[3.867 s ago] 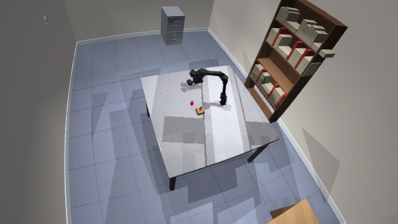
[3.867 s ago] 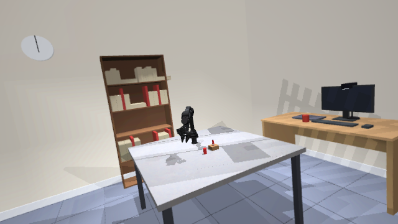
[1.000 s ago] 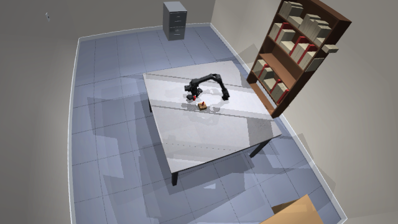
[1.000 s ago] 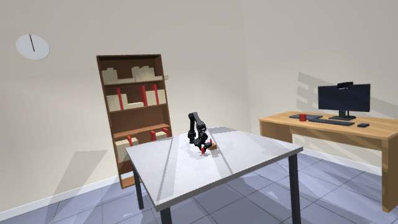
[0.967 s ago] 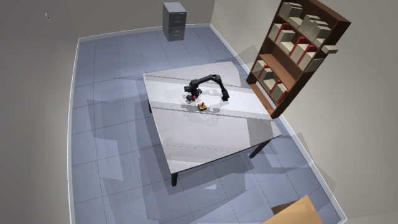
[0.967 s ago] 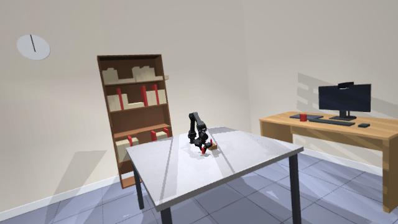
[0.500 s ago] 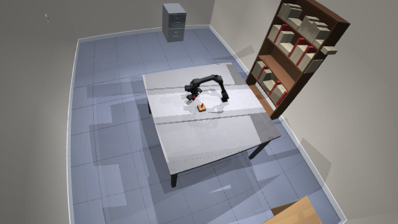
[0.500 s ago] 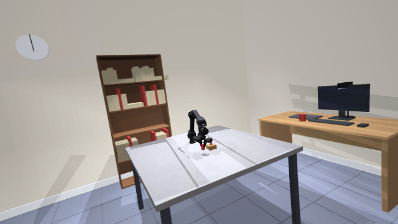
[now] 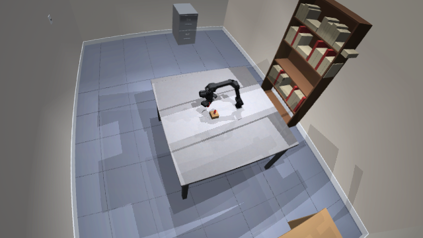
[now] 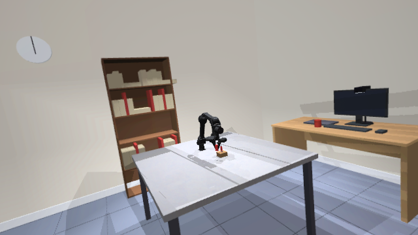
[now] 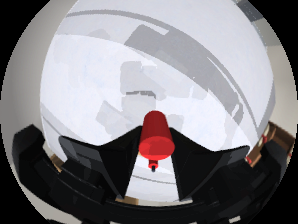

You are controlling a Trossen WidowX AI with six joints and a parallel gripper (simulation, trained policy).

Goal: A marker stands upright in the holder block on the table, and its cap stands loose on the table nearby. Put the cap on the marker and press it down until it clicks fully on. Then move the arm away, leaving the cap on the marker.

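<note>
Now: the wooden holder block 5 cm behind my gripper tip, 7 cm to the left of it and 8 cm below it. The rest, counted from my gripper tip: red cap (1 cm above).
</note>
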